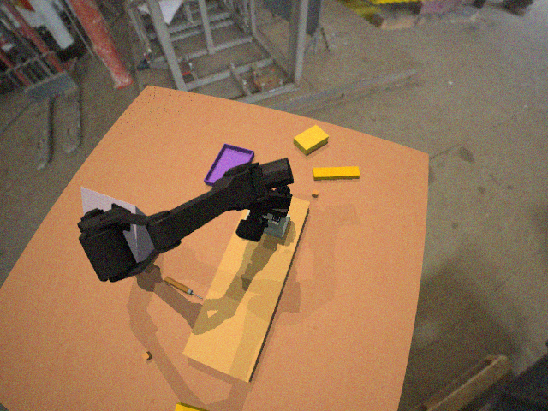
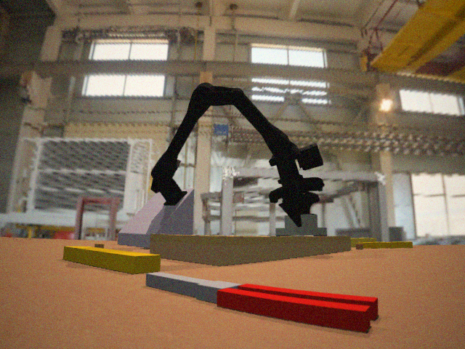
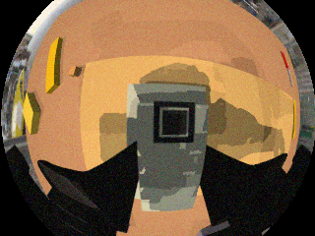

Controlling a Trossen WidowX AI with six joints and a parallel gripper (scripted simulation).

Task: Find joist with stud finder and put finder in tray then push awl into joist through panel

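My gripper tip is 210 mm past the purple tray, 160 mm to the right of it and 50 mm above it. The rest, counted from my gripper tip: stud finder 20 mm above, 10 mm ahead; then yellow block 370 mm to the left, 50 mm below, 20 mm ahead; then awl 260 mm to the right, 150 mm behind, 60 mm below.
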